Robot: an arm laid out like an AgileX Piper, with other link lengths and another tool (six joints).
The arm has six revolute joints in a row. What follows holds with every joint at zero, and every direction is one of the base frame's. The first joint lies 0.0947 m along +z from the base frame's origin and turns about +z. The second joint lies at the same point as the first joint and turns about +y. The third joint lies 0.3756 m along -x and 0.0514 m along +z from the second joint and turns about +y. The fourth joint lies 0.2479 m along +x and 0.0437 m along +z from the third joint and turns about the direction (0.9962, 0, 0.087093). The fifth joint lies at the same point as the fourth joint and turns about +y. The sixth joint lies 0.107 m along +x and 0.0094 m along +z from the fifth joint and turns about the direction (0.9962, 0, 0.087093). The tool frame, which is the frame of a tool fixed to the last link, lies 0.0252 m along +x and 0.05 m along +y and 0.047 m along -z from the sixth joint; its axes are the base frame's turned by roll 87.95, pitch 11.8 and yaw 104.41 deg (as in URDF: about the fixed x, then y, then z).
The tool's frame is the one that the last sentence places.
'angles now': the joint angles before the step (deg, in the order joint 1, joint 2, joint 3, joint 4, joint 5, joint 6). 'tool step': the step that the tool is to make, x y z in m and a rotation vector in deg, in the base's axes. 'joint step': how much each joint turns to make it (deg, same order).
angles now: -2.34, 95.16, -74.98, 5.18, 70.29, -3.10
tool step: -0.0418, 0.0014, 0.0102, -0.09, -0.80, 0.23
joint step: 0.00, -6.74, 5.96, -0.04, 0.00, -0.23
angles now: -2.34, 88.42, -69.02, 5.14, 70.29, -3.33
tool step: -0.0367, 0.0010, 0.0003, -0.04, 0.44, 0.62
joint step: 0.01, -5.26, 5.75, 0.00, 0.00, -0.61
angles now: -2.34, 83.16, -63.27, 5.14, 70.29, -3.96
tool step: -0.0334, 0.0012, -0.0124, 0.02, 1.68, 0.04
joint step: -0.01, -4.08, 7.12, 0.00, -1.35, -0.16
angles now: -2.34, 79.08, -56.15, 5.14, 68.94, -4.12
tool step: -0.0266, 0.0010, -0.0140, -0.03, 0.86, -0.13
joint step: -0.01, -3.27, 6.28, 0.00, -2.16, -0.07
